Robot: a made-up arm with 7 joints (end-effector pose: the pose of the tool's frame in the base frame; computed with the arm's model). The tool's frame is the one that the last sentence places. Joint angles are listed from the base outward.
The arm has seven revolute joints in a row. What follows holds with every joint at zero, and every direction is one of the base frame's.
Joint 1 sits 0.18 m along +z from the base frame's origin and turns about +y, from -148.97 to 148.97 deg.
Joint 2 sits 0.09 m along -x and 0.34 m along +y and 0.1 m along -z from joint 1 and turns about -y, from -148.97 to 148.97 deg.
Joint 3 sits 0.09 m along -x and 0.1 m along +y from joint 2 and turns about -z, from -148.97 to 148.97 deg.
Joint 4 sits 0.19 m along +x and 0.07 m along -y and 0.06 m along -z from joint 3 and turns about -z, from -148.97 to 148.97 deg.
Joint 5 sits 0.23 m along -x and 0.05 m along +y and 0.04 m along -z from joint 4 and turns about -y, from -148.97 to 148.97 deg.
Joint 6 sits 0.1 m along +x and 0.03 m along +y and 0.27 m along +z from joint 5 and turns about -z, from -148.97 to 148.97 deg.
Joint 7 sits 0.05 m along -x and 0.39 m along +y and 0.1 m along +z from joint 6 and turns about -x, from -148.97 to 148.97 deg.
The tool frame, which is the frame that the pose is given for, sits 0.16 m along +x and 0.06 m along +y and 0.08 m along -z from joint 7; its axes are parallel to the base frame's.
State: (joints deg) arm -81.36 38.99 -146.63 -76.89 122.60 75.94 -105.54
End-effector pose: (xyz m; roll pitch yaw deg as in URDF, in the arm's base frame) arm -0.2866 1.1712 0.4475 109.72 36.72 81.90
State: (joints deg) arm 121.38 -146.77 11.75 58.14 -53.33 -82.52 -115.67
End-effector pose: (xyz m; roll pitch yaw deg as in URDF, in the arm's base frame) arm -0.4769 0.4661 0.5896 93.02 -73.87 74.67
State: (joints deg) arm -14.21 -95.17 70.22 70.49 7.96 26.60 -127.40
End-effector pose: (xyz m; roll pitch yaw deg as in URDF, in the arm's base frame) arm 0.3625 -0.1299 0.0305 50.70 -77.51 -97.96
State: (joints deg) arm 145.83 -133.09 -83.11 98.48 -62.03 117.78 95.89
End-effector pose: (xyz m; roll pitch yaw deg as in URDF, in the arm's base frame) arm 0.2707 0.4137 0.4289 -86.44 22.09 -120.89
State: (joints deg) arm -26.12 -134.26 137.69 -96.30 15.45 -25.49 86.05
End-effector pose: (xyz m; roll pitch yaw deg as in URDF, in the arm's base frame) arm 0.2235 0.8372 0.1684 158.90 74.92 -104.08
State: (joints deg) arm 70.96 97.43 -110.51 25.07 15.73 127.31 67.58
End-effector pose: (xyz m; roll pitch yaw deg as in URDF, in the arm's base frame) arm -0.1303 0.6102 0.5147 -37.70 -10.70 -41.01
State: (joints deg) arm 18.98 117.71 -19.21 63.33 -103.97 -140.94 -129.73
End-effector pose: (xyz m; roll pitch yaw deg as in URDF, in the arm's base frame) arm -0.1728 0.1164 0.3046 94.13 -26.89 158.85
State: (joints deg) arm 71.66 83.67 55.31 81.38 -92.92 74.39 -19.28
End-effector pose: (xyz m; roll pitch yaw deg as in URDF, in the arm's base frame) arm 0.0135 0.1331 -0.4531 -83.38 23.47 129.26
